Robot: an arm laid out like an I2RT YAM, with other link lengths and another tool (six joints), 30 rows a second.
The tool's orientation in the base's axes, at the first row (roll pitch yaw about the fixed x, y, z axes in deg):
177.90 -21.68 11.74
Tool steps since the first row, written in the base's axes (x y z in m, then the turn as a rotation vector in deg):
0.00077 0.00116 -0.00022 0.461 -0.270 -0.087
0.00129 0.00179 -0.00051 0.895 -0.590 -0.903
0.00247 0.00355 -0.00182 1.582 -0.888 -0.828
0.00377 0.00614 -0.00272 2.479 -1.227 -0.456
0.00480 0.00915 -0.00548 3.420 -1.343 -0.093
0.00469 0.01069 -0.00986 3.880 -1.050 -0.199
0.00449 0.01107 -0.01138 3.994 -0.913 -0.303
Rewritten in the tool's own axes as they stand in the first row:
0.00084 -0.00100 0.00053 0.336 0.350 0.240
0.00132 -0.00153 0.00102 0.369 0.718 1.146
0.00225 -0.00308 0.00274 0.966 1.144 1.318
0.00359 -0.00540 0.00416 1.855 1.660 1.290
0.00407 -0.00825 0.00722 2.823 1.965 1.295
0.00265 -0.00993 0.01131 3.258 1.761 1.575
0.00197 -0.01040 0.01266 3.349 1.645 1.719

